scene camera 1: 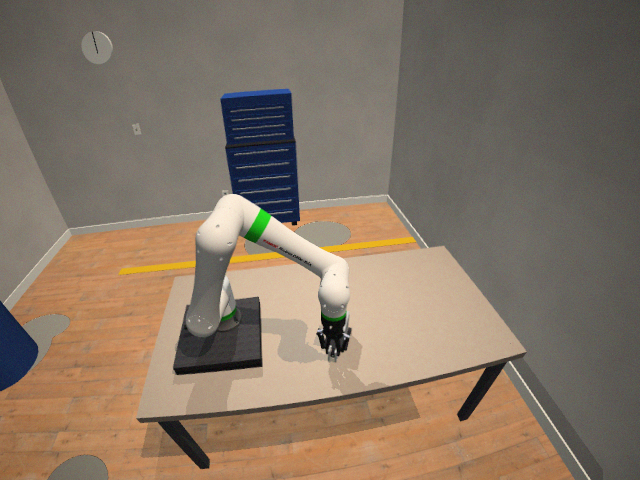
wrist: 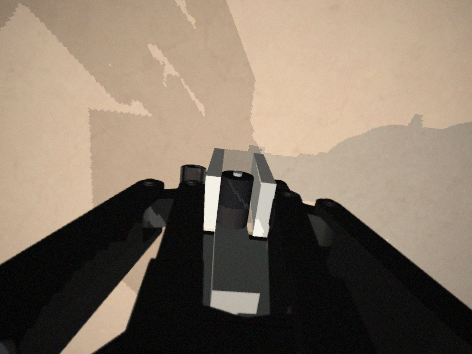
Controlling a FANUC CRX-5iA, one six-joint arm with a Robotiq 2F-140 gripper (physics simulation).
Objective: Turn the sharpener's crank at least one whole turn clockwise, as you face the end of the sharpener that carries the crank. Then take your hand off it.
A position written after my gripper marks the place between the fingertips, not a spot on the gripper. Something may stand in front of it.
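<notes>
A black cylindrical handle (wrist: pixel 235 193) is visible to me, as is my gripper (wrist: pixel 236 170).
</notes>
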